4 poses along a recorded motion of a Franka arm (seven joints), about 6.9 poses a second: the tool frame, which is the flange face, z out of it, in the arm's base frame.
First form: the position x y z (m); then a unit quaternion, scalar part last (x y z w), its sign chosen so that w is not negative.
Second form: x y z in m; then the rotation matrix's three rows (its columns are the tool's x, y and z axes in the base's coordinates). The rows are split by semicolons. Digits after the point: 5 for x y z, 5 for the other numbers.
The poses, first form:
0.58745 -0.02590 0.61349 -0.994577 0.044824 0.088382 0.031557
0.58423 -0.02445 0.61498 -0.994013 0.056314 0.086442 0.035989
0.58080 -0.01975 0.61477 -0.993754 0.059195 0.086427 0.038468
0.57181 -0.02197 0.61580 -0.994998 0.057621 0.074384 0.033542
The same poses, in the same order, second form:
0.58745 -0.02590 0.61349; 0.98036 -0.09474 -0.17298; -0.08358 -0.99399 0.07070; -0.17863 -0.05485 -0.98239
0.58423 -0.02445 0.61498; 0.97871 -0.11818 -0.16780; -0.10573 -0.99107 0.08128; -0.17590 -0.06181 -0.98247
0.58080 -0.01975 0.61477; 0.97805 -0.12430 -0.16722; -0.11100 -0.99003 0.08669; -0.17633 -0.06622 -0.98210
0.57181 -0.02197 0.61580; 0.98229 -0.11966 -0.14416; -0.10968 -0.99111 0.07532; -0.15189 -0.05818 -0.98668

